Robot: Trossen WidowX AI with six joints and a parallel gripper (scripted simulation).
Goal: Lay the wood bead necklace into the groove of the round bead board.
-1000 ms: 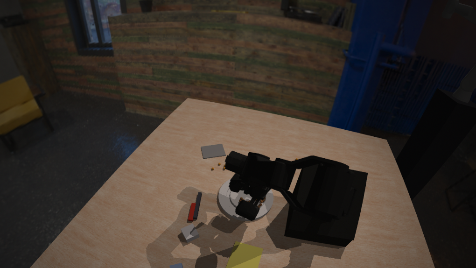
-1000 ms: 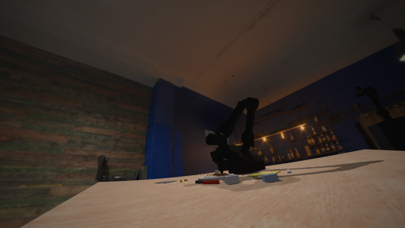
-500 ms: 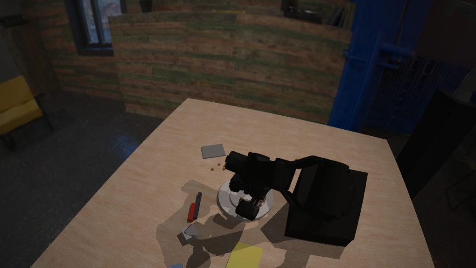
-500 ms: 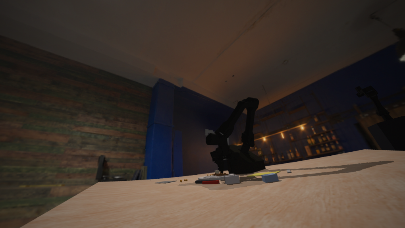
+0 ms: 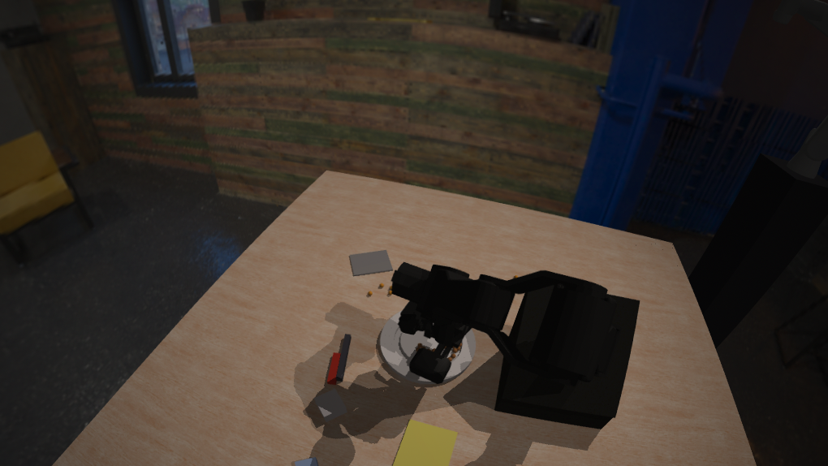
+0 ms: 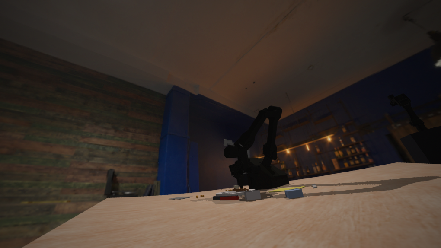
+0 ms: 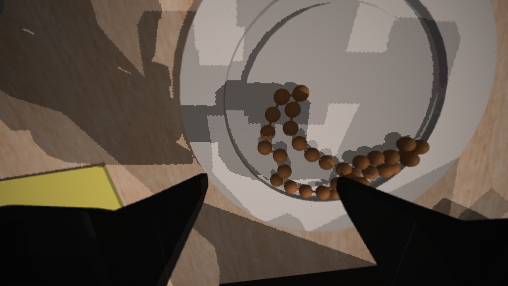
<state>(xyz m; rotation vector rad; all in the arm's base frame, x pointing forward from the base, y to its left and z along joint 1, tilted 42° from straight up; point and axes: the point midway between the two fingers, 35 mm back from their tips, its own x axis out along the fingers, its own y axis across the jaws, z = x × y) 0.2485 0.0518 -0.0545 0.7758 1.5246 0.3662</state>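
My gripper tip is 40 mm short of the round white bead board, 50 mm to the left of it and 10 mm above it. The rest, counted from my gripper tip: dark bar (200 mm ahead, 50 mm to the left, 20 mm below); then yellow sheet (10 mm behind, 190 mm to the left, 20 mm below); then pale cube (100 mm behind, 160 mm to the right).
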